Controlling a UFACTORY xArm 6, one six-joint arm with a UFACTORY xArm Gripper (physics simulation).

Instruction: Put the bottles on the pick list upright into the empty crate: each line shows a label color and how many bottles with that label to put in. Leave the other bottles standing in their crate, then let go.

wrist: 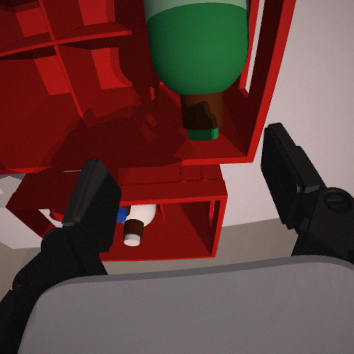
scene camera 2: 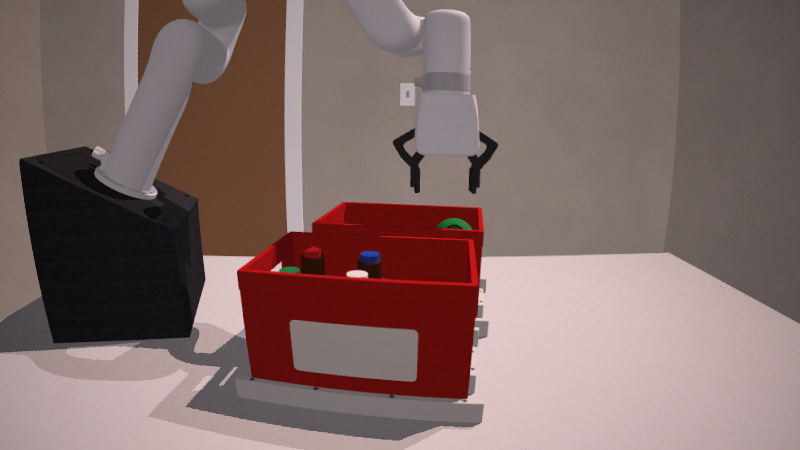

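Where they show: gripper, between the fingertips: (wrist: pixel 182 160) (scene camera 2: pixel 444 192); arm's base, origin of its link: (scene camera 2: pixel 125 184).
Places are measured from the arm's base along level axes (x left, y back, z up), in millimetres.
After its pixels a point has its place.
My gripper (scene camera 2: pixel 444 191) @(x -4, y -568, z -19 mm) (wrist: pixel 182 160) @(x -4, y -568, z -19 mm) is open and empty, pointing down above the back crate. A green bottle (scene camera 2: pixel 454 222) @(x 10, y -589, z -73 mm) (wrist: pixel 197 50) @(x 34, y -589, z -71 mm) is in the right end of the back red crate (scene camera 2: pixel 413 207) @(x 134, y -529, z -73 mm) (wrist: pixel 278 65) @(x 16, y -637, z -69 mm). It looks tipped over, its brown neck and green cap toward the front crate. The front red crate (scene camera 2: pixel 268 324) @(x -254, y -328, z -134 mm) (wrist: pixel 175 192) @(x -102, y -541, z -77 mm) holds a red-capped bottle (scene camera 2: pixel 312 253) @(x -131, y -369, z -83 mm), a blue-capped bottle (scene camera 2: pixel 369 256) @(x -150, y -449, z -81 mm) (wrist: pixel 121 215) @(x -136, y -458, z -81 mm), a white-capped bottle (scene camera 2: pixel 356 274) @(x -222, y -434, z -81 mm) (wrist: pixel 145 214) @(x -209, y -460, z -126 mm) and a green-capped bottle (scene camera 2: pixel 289 270) @(x -210, y -351, z -81 mm). They look upright; their bodies are mostly hidden. The pick list does not show.
Both crates stand close together on the pale table (scene camera 2: pixel 587 347) @(x -143, y -795, z -244 mm). Dividers (wrist: pixel 67 80) @(x 22, y -456, z -150 mm) form compartments in the back crate. Grey strips (scene camera 2: pixel 358 398) @(x -284, y -435, z -218 mm) run along the front crate's base. The black robot base (scene camera 2: pixel 117 263) @(x -122, y -42, z -107 mm) stands to the left in the scene view.
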